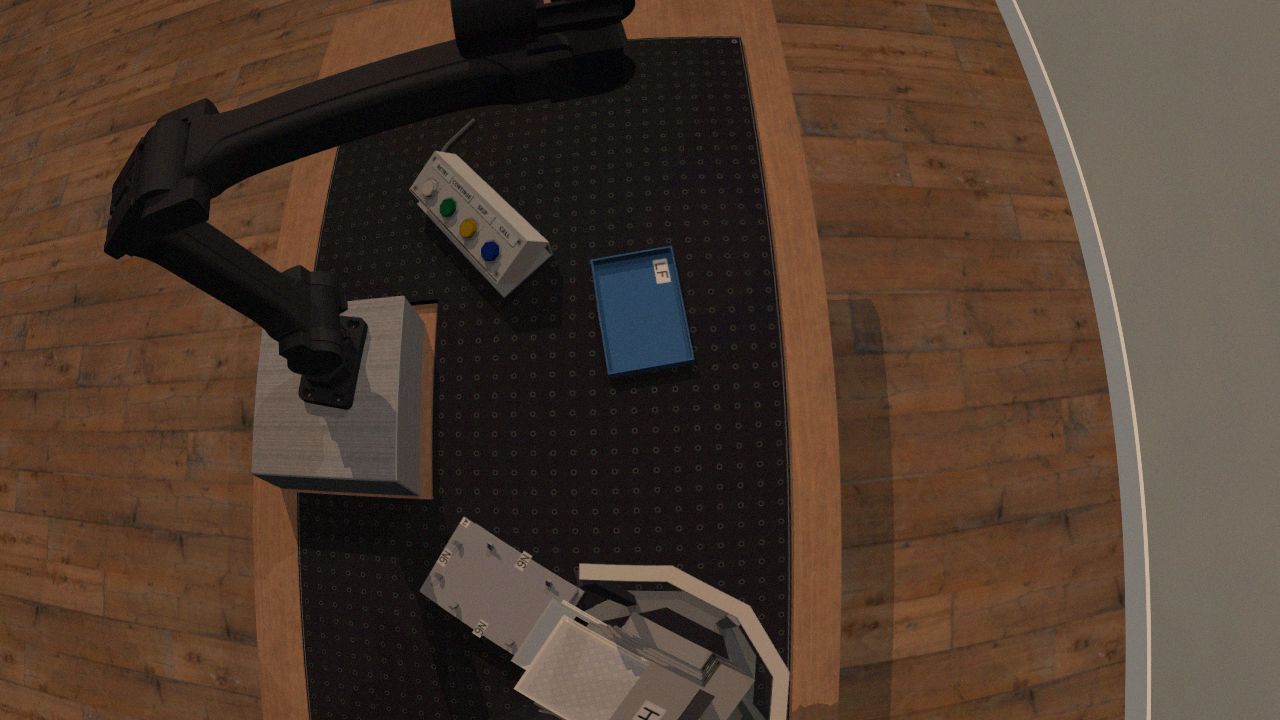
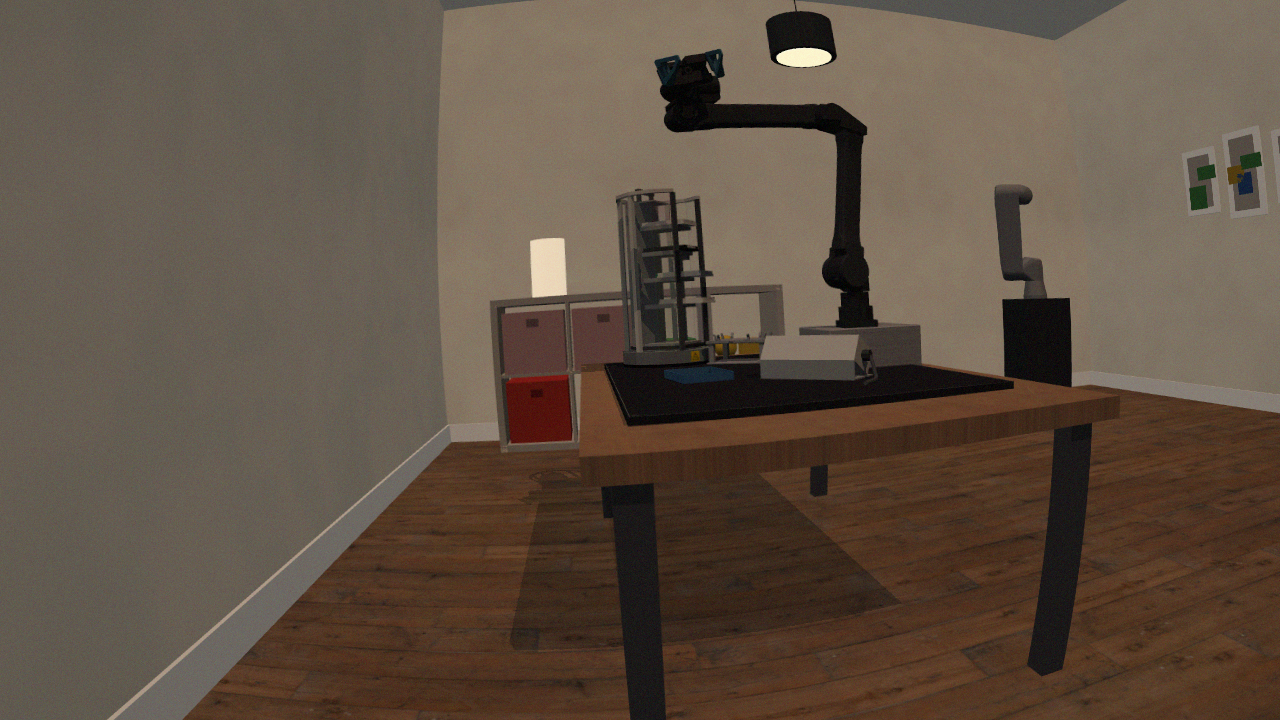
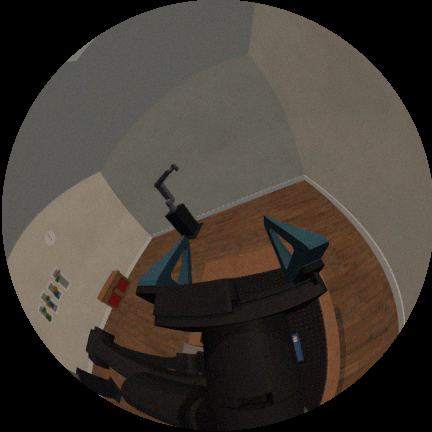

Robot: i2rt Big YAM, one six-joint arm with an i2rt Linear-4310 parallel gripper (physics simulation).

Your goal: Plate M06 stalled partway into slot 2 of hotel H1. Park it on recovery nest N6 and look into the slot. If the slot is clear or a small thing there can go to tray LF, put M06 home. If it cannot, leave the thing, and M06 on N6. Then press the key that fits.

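Seen in the pictures: gripper, between the fingertips: [image 2: 700, 54] [image 3: 224, 229]; arm's base, origin of its link: [image 1: 334, 362] [image 2: 856, 326] [image 3: 202, 362].
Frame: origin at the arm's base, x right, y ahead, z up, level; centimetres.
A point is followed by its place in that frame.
Note:
My gripper [image 2: 690, 59] {x -30.9, y 32.9, z 57.8 cm} [image 3: 224, 229] {x -30.9, y 32.9, z 57.8 cm} is open and empty, high above the table, pointing away from the mat. Hotel H1 [image 1: 716, 592] {x 23.4, y 51.4, z 37.8 cm} [image 2: 657, 356] {x 21.4, y 48.5, z -5.9 cm} is a tall rack holding several plates. Plates stick out of its open side towards nest N6; which one is M06 and what lies in slot 2 I cannot tell. Nest N6 [image 1: 501, 582] {x 23.6, y 26.9, z -2.7 cm} is a light grey platform with small posts and no plate on it. Tray LF [image 1: 642, 313] {x -13.4, y 38.5, z -8.5 cm} [image 2: 698, 374] {x -21.6, y 38.2, z -7.1 cm} [image 3: 297, 347] {x -14.4, y 42.0, z -8.5 cm} is blue and empty. The key box [image 1: 514, 214] {x -23.9, y 20.5, z -3.7 cm} [image 2: 810, 358] {x -28.1, y 16.3, z -4.7 cm} has white, green, yellow and blue keys, labelled RETRY, CONTINUE, SKIP and CALL.
The arm's grey base block [image 1: 358, 447] {x 10.6, y 6.3, z 0.0 cm} [image 2: 904, 344] {x -7.1, y -10.4, z -4.3 cm} stands at the table's edge, between the key box and N6. The black perforated mat [image 1: 608, 465] {x 6.1, y 36.9, z -8.8 cm} lies under the hotel, tray and key box. A hanging lamp [image 2: 801, 35] and a second robot [image 2: 1009, 232] are in the background.

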